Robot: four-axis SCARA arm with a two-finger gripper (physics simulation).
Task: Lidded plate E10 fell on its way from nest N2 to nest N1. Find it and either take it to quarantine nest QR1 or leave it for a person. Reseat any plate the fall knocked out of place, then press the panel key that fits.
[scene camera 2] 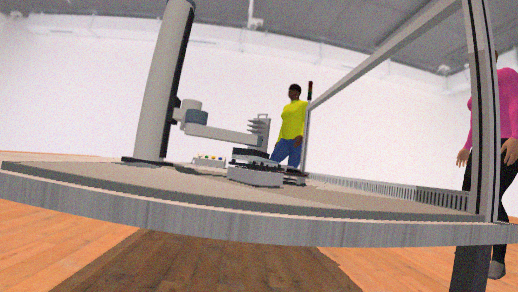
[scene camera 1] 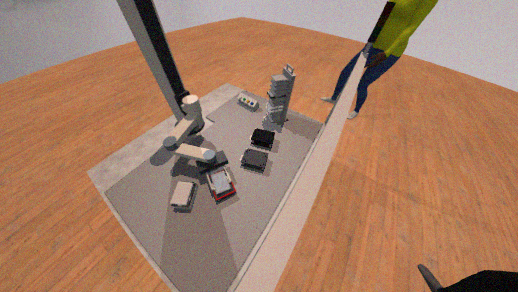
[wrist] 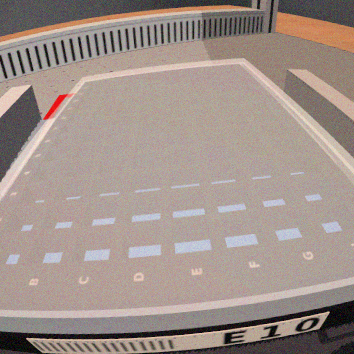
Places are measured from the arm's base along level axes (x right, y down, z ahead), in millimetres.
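Pixels of known places: gripper, fingertip midpoint: (scene camera 2: 290, 168) (scene camera 1: 222, 185) (wrist: 161, 95).
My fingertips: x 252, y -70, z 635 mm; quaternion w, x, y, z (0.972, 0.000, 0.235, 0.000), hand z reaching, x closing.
Note:
For each thing: its middle in the pictures, then the offset to it from my fingertips.
- Lidded plate E10, body centre: (wrist: 165, 123) (scene camera 1: 220, 181) dx -12, dy -1, dz -24 mm
- key panel, body centre: (scene camera 2: 210, 160) (scene camera 1: 247, 101) dx -778, dy +15, dz -394 mm
- light-topped plate, body centre: (scene camera 2: 254, 160) (scene camera 1: 182, 192) dx +165, dy -10, dz -151 mm
- tall rack, body centre: (scene camera 2: 256, 141) (scene camera 1: 280, 94) dx -801, dy -168, dz -76 mm
Lidded plate E10 (scene camera 1: 220, 183) (wrist: 185, 145) shows its label at the near edge in the wrist view. My gripper (scene camera 1: 220, 179) (wrist: 161, 95) is shut on this plate, with one finger along each long side. The plate is level and over the red-edged nest (scene camera 1: 226, 197) (wrist: 55, 106), whose red edge shows past the plate. I cannot tell whether the plate touches the nest. The key panel (scene camera 1: 247, 101) (scene camera 2: 209, 161) stands at the back. A light-topped plate (scene camera 1: 184, 193) is on a nest beside the red-edged one. The nest names are too small to read.
Two dark-topped nests (scene camera 1: 263, 137) (scene camera 1: 254, 159) stand between my arm and the guard rail (scene camera 1: 295, 210). A tall rack (scene camera 1: 289, 92) stands behind them. A person in yellow (scene camera 1: 404, 27) (scene camera 2: 294, 120) and one in pink (scene camera 2: 509, 100) stand beyond the table.

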